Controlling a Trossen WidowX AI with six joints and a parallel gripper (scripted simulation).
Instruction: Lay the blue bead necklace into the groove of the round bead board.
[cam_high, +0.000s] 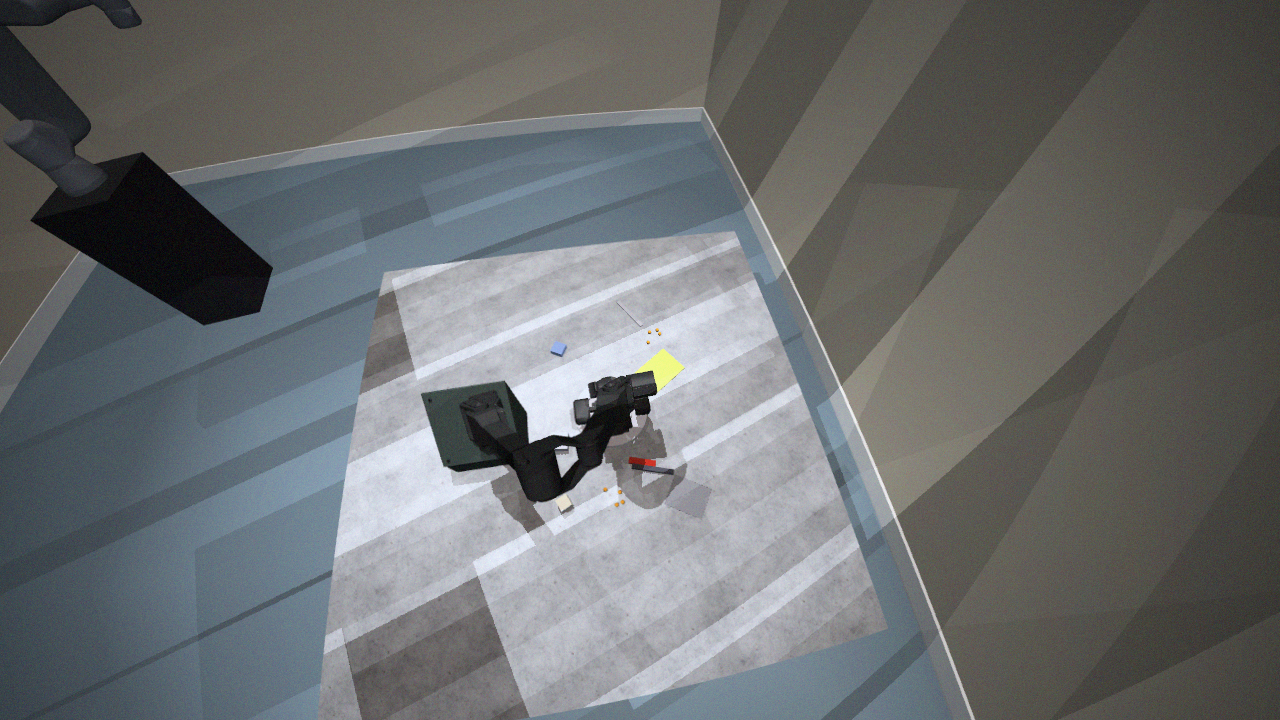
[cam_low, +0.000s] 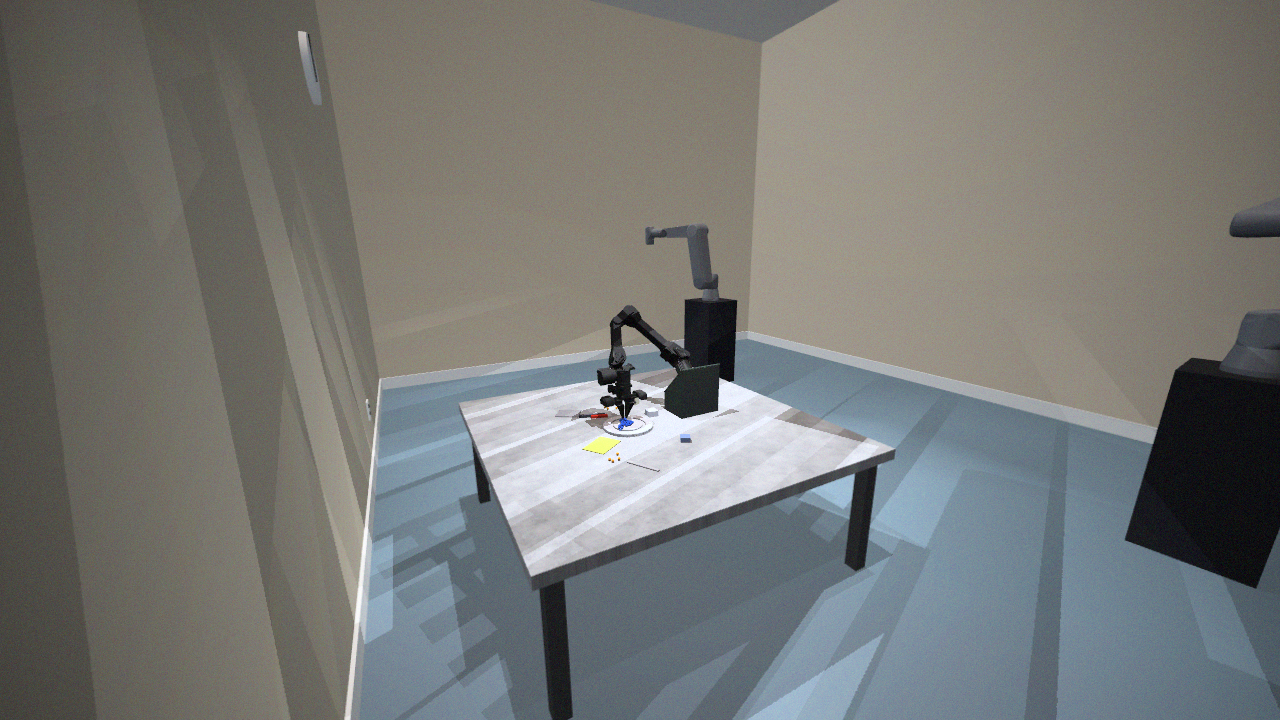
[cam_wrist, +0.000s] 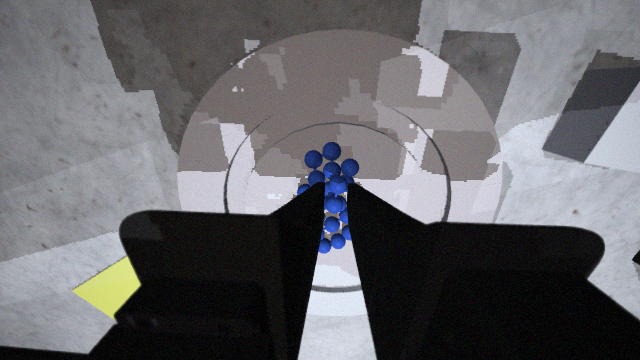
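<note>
My gripper tip is 3 cm to the right of the round white bead board and 2 cm above it. Also, from my gripper tip: cream cube 17 cm behind, 18 cm to the right, 1 cm below; then yellow sheet 17 cm ahead, 12 cm to the left, 3 cm below; then grey tool 6 cm ahead, 14 cm to the right, 2 cm below.
</note>
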